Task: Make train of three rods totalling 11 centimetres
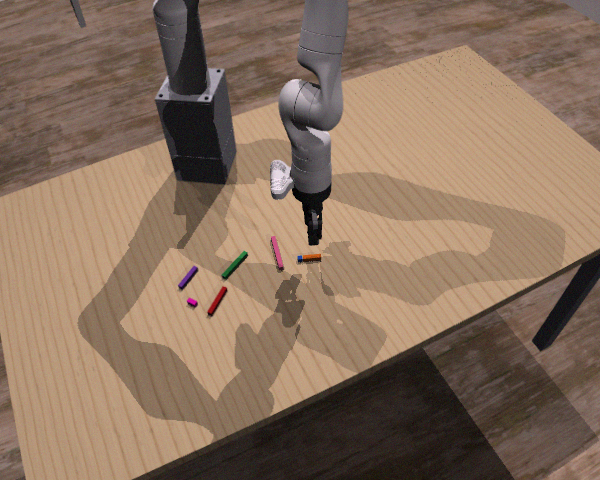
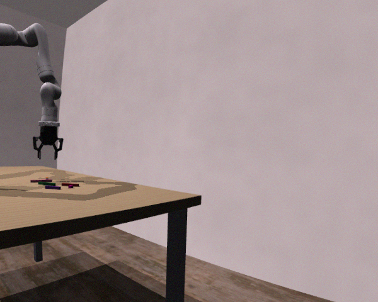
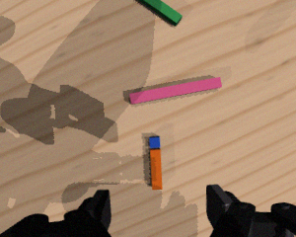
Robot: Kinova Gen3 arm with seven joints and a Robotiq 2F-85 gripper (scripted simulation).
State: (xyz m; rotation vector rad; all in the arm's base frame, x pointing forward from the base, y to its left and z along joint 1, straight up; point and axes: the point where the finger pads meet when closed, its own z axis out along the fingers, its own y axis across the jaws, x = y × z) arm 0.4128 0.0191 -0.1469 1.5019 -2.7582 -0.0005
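Right now my hand is 130 mm past the purple rod, 240 mm to the left of it and 100 mm above it. Also, from my hand: orange rod 100 mm below; then blue rod 10 mm behind, 20 mm to the right, 100 mm below; then pink rod 60 mm behind, 50 mm to the right, 100 mm below.
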